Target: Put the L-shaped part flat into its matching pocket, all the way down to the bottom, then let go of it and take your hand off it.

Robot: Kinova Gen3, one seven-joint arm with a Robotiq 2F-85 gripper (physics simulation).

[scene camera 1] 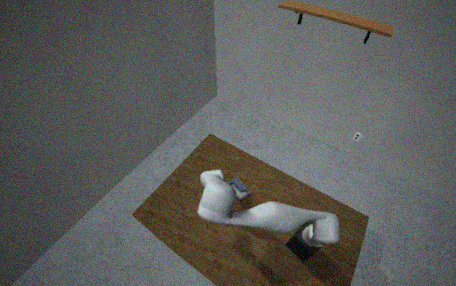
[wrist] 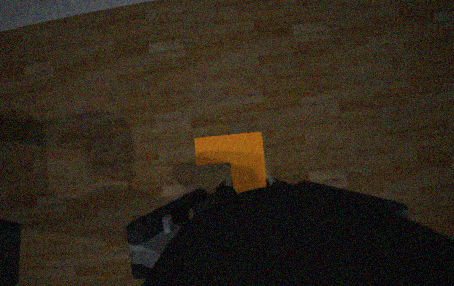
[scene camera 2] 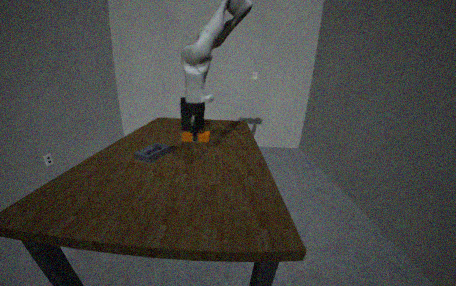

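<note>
The orange L-shaped part is held by one arm of the L in my gripper, which is shut on it. In scene camera 2 the part is in the air above the table, to the right of the tray. The grey-blue tray with the L-shaped pocket lies on the table. Its pocket is partly hidden by the arm in scene camera 1. The tray and its pocket do not show clearly in the wrist view. The part and the fingers are hidden behind the arm in scene camera 1.
The wooden table carries the tray and the arm's dark base. A wall shelf hangs high above and away from the table. The arm's shadow falls across the table.
</note>
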